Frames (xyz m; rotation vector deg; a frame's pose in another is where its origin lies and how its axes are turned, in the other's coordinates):
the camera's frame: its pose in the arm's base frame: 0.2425 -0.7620 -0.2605 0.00 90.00 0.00
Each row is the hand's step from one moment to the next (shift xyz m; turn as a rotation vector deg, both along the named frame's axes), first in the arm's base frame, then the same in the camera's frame.
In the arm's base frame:
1: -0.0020 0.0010 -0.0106 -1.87 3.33 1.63
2: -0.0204 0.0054 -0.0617 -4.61 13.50 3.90
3: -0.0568 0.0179 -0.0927 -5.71 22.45 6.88
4: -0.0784 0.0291 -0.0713 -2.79 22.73 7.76
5: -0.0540 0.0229 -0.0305 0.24 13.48 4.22
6: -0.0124 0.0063 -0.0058 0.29 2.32 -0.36
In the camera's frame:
1: 0.0106 0.0010 -0.0020 -1.63 3.33 -1.87
2: 0.0617 0.0054 -0.0204 -3.90 13.50 -4.61
3: 0.0927 0.0179 -0.0568 -6.88 22.45 -5.71
4: 0.0713 0.0291 -0.0784 -7.76 22.73 -2.79
5: 0.0305 0.0229 -0.0540 -4.22 13.48 0.24
6: 0.0058 0.0063 -0.0124 0.36 2.32 0.29

